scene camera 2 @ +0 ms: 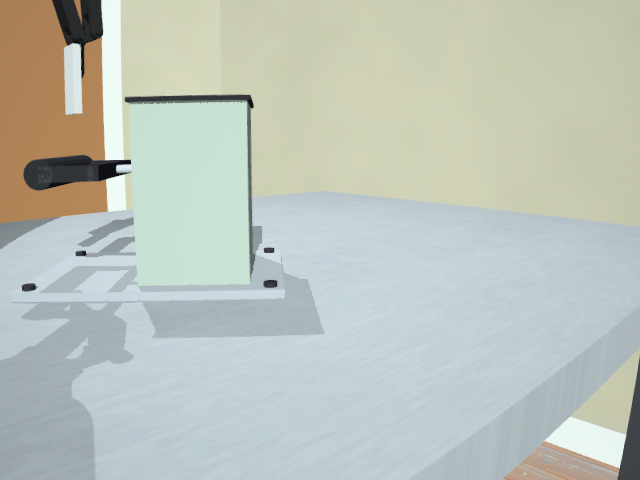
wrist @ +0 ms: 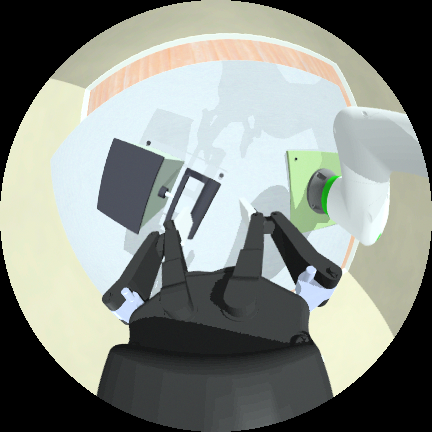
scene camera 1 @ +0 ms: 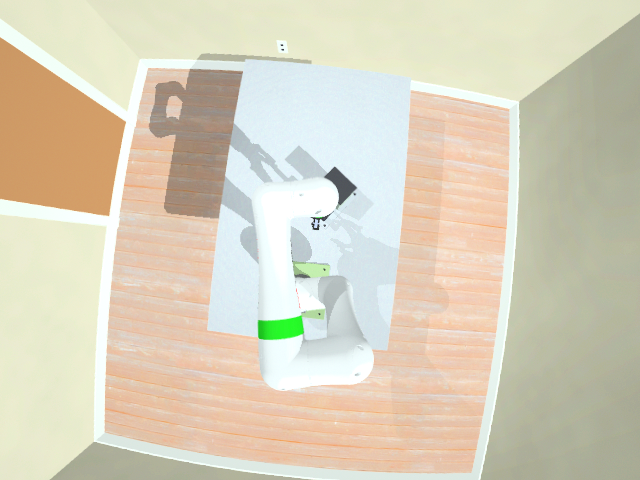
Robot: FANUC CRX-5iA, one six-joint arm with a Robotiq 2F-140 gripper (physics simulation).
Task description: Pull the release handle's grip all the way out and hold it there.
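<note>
The release handle is a dark rectangular grip (scene camera 2: 56, 172) (wrist: 206, 200) on a short pale rod (scene camera 2: 124, 168), which comes out of the side of a pale green box (scene camera 2: 191, 191) with a dark lid (scene camera 1: 342, 184) (wrist: 131, 185). A gap shows between grip and box. My gripper (wrist: 214, 210) is partly open, with nothing between its fingers. In the wrist view its left pale fingertip overlaps the lower part of the grip's frame, and the right one is beyond the outer bar. In scene camera 2 one fingertip hangs above the grip's height, apart from it. The arm hides most of the gripper in scene camera 1.
The box stands on a pale base plate (scene camera 2: 206, 294) with dark bolts, on the grey table (scene camera 1: 320, 113) (scene camera 2: 413, 310). The arm's base is on a green mounting plate (scene camera 1: 315, 269) (wrist: 299, 210). The white arm (scene camera 1: 276, 248) reaches over the table.
</note>
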